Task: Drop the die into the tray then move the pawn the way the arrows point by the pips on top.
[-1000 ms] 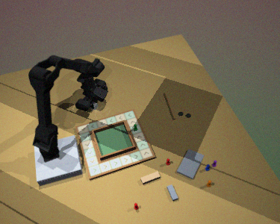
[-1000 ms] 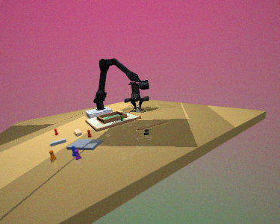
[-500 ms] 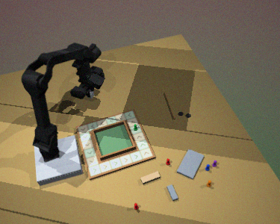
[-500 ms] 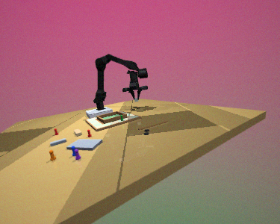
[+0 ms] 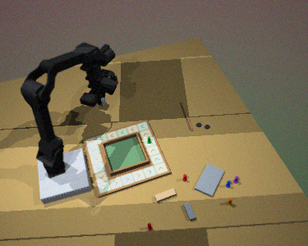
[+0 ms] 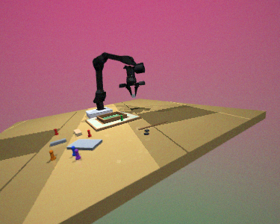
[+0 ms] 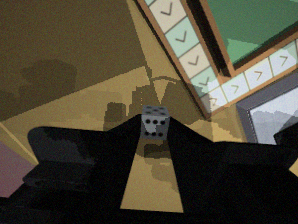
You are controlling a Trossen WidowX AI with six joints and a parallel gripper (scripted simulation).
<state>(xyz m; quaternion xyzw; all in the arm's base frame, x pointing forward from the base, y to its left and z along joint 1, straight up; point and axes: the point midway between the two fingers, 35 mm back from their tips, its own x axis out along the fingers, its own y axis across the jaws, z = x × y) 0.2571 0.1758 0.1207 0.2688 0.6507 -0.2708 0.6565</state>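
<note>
The green pawn is 19 cm to the right of my gripper tip, 12 cm ahead of it and 10 cm below it. From my gripper tip the other things lie so: white die (right at my gripper tip); then thin stick (33 cm ahead, 12 cm to the right, 12 cm below); then green dice tray (21 cm to the right, 12 cm below, 1 cm ahead).
</note>
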